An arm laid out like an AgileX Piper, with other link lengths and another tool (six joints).
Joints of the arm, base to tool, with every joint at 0 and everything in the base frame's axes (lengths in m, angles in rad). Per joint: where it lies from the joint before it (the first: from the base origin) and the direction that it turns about. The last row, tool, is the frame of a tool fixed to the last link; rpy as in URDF.
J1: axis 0 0 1 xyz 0 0 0.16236
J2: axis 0 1 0 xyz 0 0 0
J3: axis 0 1 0 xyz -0.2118 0 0.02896
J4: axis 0.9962 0 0.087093 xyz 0.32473 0 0.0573
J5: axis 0 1 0 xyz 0 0 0
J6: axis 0.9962 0 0.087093 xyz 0.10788 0 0.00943
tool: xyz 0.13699 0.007 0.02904 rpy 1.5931 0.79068 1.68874
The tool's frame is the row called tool.
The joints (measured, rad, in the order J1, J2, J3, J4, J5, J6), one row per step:
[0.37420, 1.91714, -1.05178, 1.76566, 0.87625, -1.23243]
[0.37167, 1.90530, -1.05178, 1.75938, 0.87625, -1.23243]
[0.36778, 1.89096, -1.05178, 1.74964, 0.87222, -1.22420]
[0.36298, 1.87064, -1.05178, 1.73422, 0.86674, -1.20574]
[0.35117, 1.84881, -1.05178, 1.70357, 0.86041, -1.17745]
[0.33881, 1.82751, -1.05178, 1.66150, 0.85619, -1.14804]
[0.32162, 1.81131, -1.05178, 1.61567, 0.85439, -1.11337]
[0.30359, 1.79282, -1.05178, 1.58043, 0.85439, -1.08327]
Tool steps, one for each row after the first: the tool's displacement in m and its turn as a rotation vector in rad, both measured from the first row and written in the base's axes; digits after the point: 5 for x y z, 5 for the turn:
[0.00101, -0.00061, 0.00514, 0.00012, -0.01267, 0.00185]
[0.00296, -0.00218, 0.01038, -0.00205, -0.02143, -0.00099]
[0.00524, -0.00423, 0.01756, -0.00444, -0.02820, -0.00561]
[0.00831, -0.00937, 0.02316, -0.01519, -0.03180, -0.01150]
[0.00979, -0.01479, 0.02709, -0.03307, -0.03698, -0.01023]
[0.01186, -0.02241, 0.02805, -0.05337, -0.03338, -0.01248]
[0.01520, -0.03025, 0.03179, -0.06604, -0.03288, -0.02027]

